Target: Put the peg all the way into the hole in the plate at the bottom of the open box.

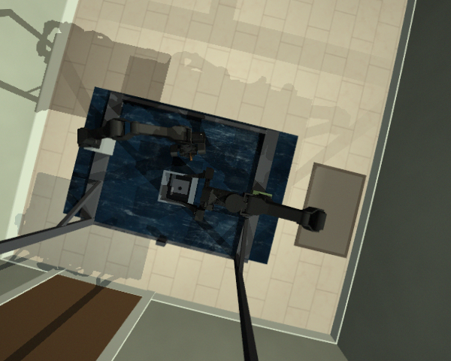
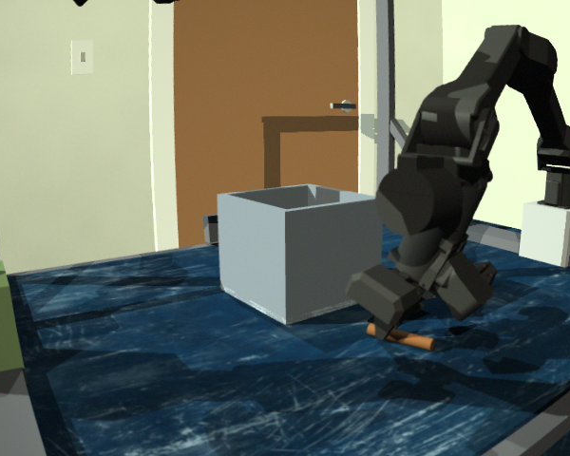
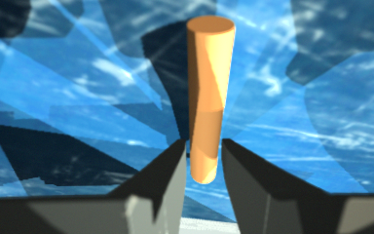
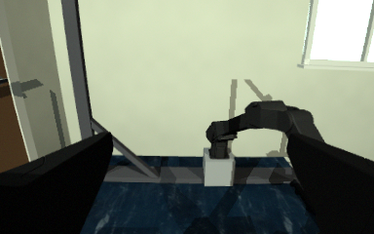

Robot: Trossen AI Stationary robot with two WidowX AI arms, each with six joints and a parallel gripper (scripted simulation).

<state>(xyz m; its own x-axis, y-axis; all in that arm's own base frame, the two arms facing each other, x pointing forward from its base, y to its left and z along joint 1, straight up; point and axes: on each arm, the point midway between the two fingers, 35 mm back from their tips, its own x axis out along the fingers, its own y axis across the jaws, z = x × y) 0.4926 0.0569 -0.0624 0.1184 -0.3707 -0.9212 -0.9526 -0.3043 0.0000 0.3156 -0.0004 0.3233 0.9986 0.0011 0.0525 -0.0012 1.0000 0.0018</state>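
The orange peg is 1 cm ahead of my left hand and 3 cm below it. The rest, counted from my left hand: grey plate (19 cm behind, 2 cm to the right, 1 cm above).
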